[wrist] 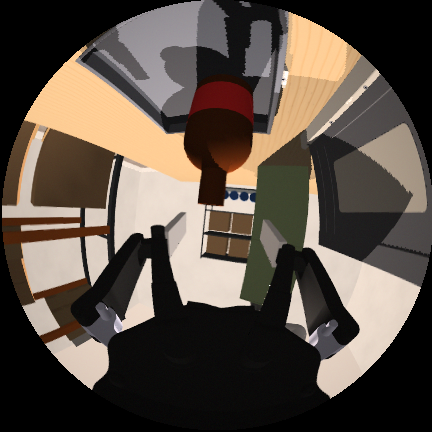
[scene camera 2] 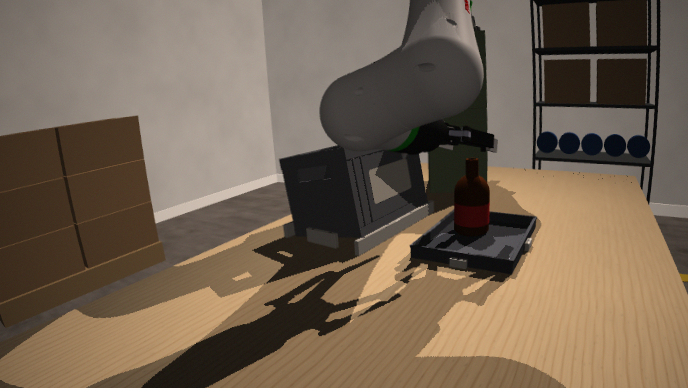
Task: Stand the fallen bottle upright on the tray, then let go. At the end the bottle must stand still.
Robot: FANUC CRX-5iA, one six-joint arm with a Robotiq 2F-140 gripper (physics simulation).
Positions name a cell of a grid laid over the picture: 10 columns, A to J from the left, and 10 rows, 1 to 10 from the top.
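Labels:
My gripper shows in the wrist view (F6), and a dark tray shows in the wrist view (D2) too. A tall dark crate is visible in the wrist view (I5), while a bottle appears in the wrist view (F4). My gripper is also there in scene camera 2 (G4), and I see the dark tray in scene camera 2 (H7) as well. The tall dark crate shows in scene camera 2 (F5), and I find the bottle in scene camera 2 (G6).

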